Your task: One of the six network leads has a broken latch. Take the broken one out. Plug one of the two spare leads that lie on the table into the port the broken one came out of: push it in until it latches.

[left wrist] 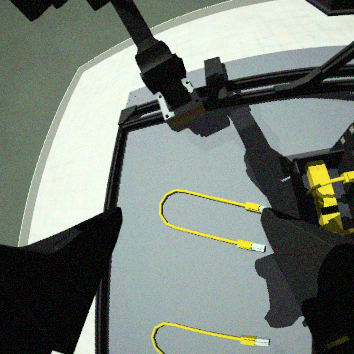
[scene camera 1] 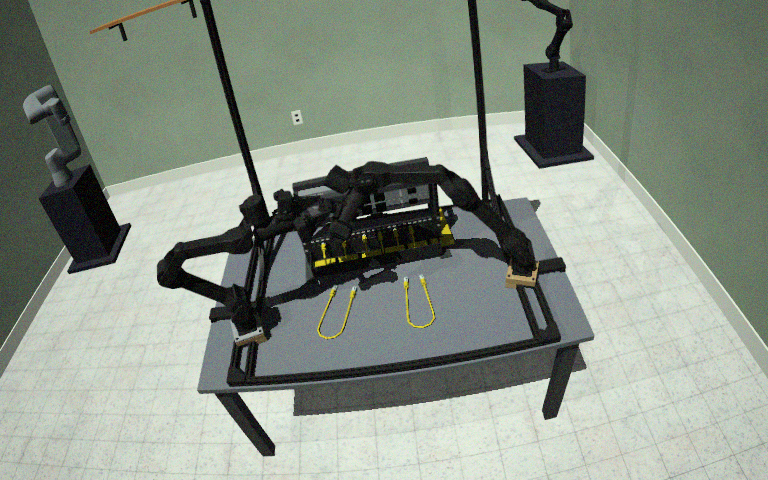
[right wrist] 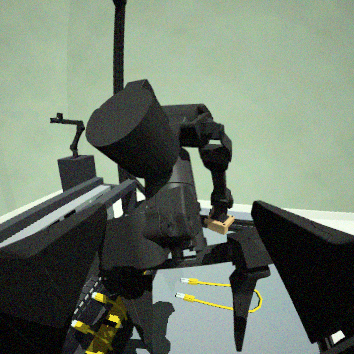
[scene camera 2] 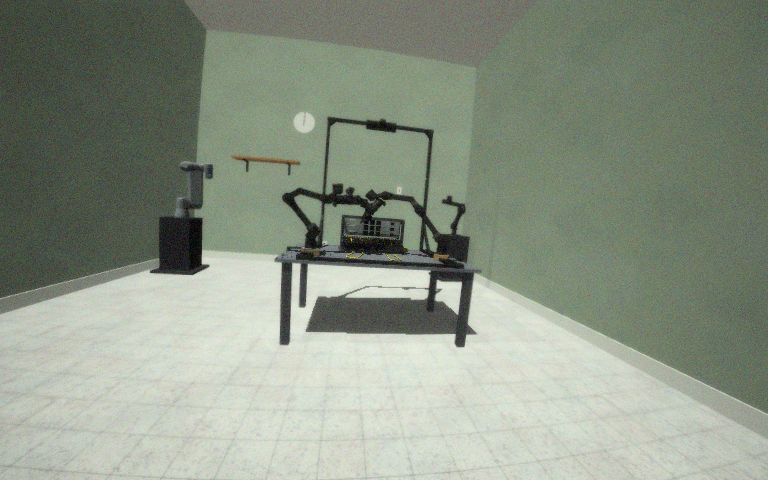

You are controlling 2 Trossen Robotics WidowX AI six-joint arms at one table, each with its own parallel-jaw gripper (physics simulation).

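Pixels of known places: left gripper, fingertip midpoint: [left wrist: 192, 214] [scene camera 1: 328, 247] [right wrist: 188, 347] [scene camera 2: 361, 220]; right gripper, fingertip midpoint: [scene camera 1: 324, 204] [right wrist: 180, 209] [scene camera 2: 364, 200]; left arm's base, origin of the base link: [scene camera 1: 523, 269] [right wrist: 219, 217] [scene camera 2: 441, 254]; right arm's base, origin of the base link: [left wrist: 176, 98] [scene camera 1: 246, 326] [scene camera 2: 310, 247].
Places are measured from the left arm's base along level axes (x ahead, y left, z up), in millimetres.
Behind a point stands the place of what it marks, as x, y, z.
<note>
The equipment rack [scene camera 1: 402, 196] @[455, -162, 117] [scene camera 2: 391, 228] @[429, -176, 140] stands at the table's back, with yellow network leads [scene camera 1: 323, 249] [right wrist: 101, 298] along its lower front. Arms partly hide it; I cannot tell which latch is broken. Two U-shaped yellow spare leads lie on the table in front: the picture-left one [scene camera 1: 330, 337] @[518, 377, -38] [left wrist: 244, 244] @[523, 188, -29] and the picture-right one [scene camera 1: 419, 326] @[271, 270, -36] [left wrist: 248, 340] @[371, 109, -30] [right wrist: 188, 297] @[371, 110, -31]. My left gripper [scene camera 1: 340, 230] [left wrist: 192, 214] @[539, 227, 191] is open and empty, above the rack's front near its picture-left end. My right gripper is open and empty, behind it at the picture left.
The two arms are close together over the rack's picture-left part, and my left arm fills much of the right wrist view. A black frame [scene camera 1: 479, 101] @[206, -381, 405] [scene camera 2: 326, 164] @[977, -31, 616] rises from the table [scene camera 1: 464, 339] @[127, 286, -42]. Robots on pedestals [scene camera 1: 553, 116] [scene camera 1: 84, 220] stand beyond the table.
</note>
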